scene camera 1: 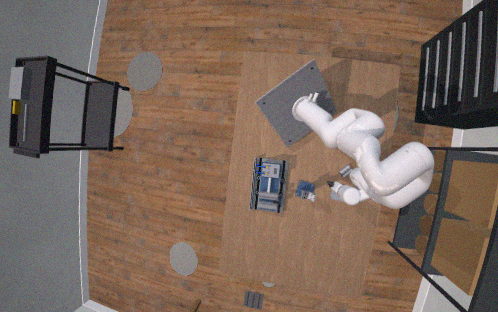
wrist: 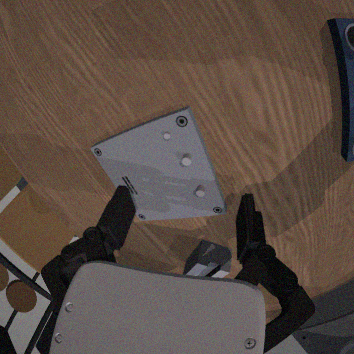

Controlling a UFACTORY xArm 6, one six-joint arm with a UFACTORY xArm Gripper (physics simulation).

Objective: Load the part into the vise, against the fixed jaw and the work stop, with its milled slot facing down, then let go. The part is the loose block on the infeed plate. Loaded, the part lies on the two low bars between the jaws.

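Places are measured from the arm's base along level axes (x back, y left, z down), in metres.
Pixels of known places: gripper, fingertip midpoint: (wrist: 183, 202); arm's base at its link origin: (scene camera 1: 304, 108).
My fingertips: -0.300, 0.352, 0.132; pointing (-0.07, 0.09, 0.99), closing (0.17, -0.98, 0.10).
Observation:
Ahead of a thing's pixels: the offset from my fingertips to its top centre, as dx, dy, dz. "pt": to the spot under its first point.
The part, a grey block {+0.109, -0.005, -0.013} (scene camera 1: 345, 171) (wrist: 202, 254), lies beside the light grey infeed plate {-0.014, +0.022, +0.009} (wrist: 135, 155). In the wrist view, a dark slot shows between two bright strips at its lower side; the gripper's palm cover partly hides it. My gripper (scene camera 1: 331, 184) (wrist: 183, 202) is open and empty. It is above the infeed plate, its fingertips on either side of the plate in the wrist view; the block shows lower, nearer the right finger. The vise {-0.142, -0.354, -0.082} (scene camera 1: 269, 186), blue with grey jaws, stands left of the gripper in the scene view. Its low bars are too small to make out.
A small blue fixture {pt -0.075, -0.176, -0.034} (scene camera 1: 303, 189) (wrist: 348, 95) stands between the vise and the gripper. A large grey plate (scene camera 1: 285, 107) lies under the arm's base. A black drawer cabinet (scene camera 1: 434, 82) and a dark-framed table (scene camera 1: 438, 210) are at the right.

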